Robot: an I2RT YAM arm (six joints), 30 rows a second.
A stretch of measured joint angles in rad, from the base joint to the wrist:
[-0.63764 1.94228 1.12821 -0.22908 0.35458 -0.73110]
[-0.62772 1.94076 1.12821 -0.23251 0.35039 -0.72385]
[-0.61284 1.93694 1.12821 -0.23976 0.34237 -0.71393]
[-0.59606 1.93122 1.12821 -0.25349 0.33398 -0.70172]
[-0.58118 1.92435 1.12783 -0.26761 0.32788 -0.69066]
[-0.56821 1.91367 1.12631 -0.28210 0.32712 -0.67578]
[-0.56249 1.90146 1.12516 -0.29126 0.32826 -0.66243]
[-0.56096 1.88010 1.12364 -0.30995 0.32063 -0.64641]
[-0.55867 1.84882 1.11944 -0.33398 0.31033 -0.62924]
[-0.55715 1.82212 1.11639 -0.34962 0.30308 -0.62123]
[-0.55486 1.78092 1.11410 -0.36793 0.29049 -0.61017]
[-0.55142 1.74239 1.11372 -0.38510 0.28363 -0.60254]
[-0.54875 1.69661 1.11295 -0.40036 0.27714 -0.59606]
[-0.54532 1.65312 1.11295 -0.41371 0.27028 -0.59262]
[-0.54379 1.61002 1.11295 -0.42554 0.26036 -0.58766]
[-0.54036 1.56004 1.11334 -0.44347 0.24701 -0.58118]
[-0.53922 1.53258 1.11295 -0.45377 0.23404 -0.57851]
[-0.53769 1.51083 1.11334 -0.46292 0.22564 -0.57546]
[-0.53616 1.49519 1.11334 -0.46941 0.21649 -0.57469]
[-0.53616 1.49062 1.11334 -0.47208 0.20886 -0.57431]
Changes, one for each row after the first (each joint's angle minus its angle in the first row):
[0.00992 -0.00152 0.00000 -0.00343 -0.00419 0.00725]
[0.02480 -0.00534 0.00000 -0.01068 -0.01221 0.01717]
[0.04158 -0.01106 0.00000 -0.02441 -0.02060 0.02938]
[0.05646 -0.01793 -0.00038 -0.03853 -0.02670 0.04044]
[0.06943 -0.02861 -0.00190 -0.05302 -0.02746 0.05532]
[0.07515 -0.04082 -0.00305 -0.06218 -0.02632 0.06867]
[0.07668 -0.06218 -0.00457 -0.08087 -0.03395 0.08469]
[0.07897 -0.09346 -0.00877 -0.10490 -0.04425 0.10186]
[0.08049 -0.12016 -0.01182 -0.12054 -0.05150 0.10987]
[0.08278 -0.16136 -0.01411 -0.13885 -0.06409 0.12093]
[0.08622 -0.19989 -0.01449 -0.15602 -0.07095 0.12856]
[0.08889 -0.24567 -0.01526 -0.17128 -0.07744 0.13504]
[0.09232 -0.28916 -0.01526 -0.18463 -0.08430 0.13848]
[0.09385 -0.33226 -0.01526 -0.19646 -0.09422 0.14344]
[0.09728 -0.38224 -0.01487 -0.21439 -0.10757 0.14992]
[0.09842 -0.40970 -0.01526 -0.22469 -0.12054 0.15259]
[0.09995 -0.43145 -0.01487 -0.23384 -0.12894 0.15564]
[0.10148 -0.44709 -0.01487 -0.24033 -0.13809 0.15641]
[0.10148 -0.45166 -0.01487 -0.24300 -0.14572 0.15679]

